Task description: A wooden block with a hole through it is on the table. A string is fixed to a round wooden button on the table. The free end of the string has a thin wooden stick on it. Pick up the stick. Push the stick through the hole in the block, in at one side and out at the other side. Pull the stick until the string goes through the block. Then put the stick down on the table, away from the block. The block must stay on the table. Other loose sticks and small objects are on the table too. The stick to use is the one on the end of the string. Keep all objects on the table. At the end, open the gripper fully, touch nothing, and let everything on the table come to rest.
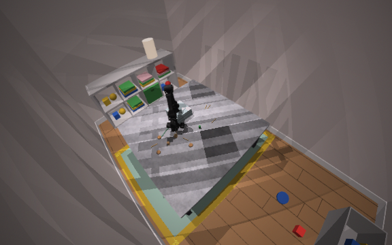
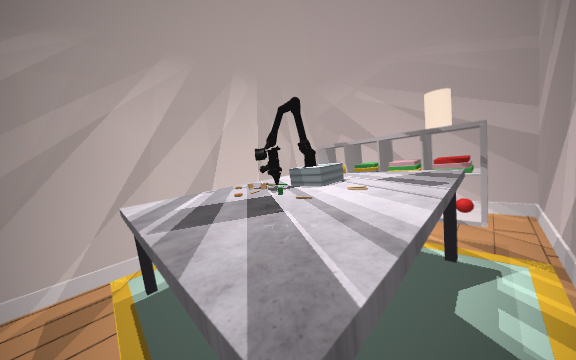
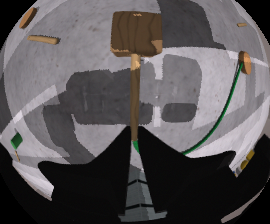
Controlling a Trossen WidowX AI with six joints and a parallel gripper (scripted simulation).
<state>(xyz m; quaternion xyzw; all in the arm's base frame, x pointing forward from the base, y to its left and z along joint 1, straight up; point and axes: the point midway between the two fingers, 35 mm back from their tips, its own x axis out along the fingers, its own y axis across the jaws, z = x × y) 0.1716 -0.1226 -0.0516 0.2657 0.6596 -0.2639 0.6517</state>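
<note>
Now: the wooden block 60 mm ahead of my gripper tip and 50 mm to the right of it. From my gripper tip the other things lie so: green piece 210 mm to the left, 140 mm ahead.
</note>
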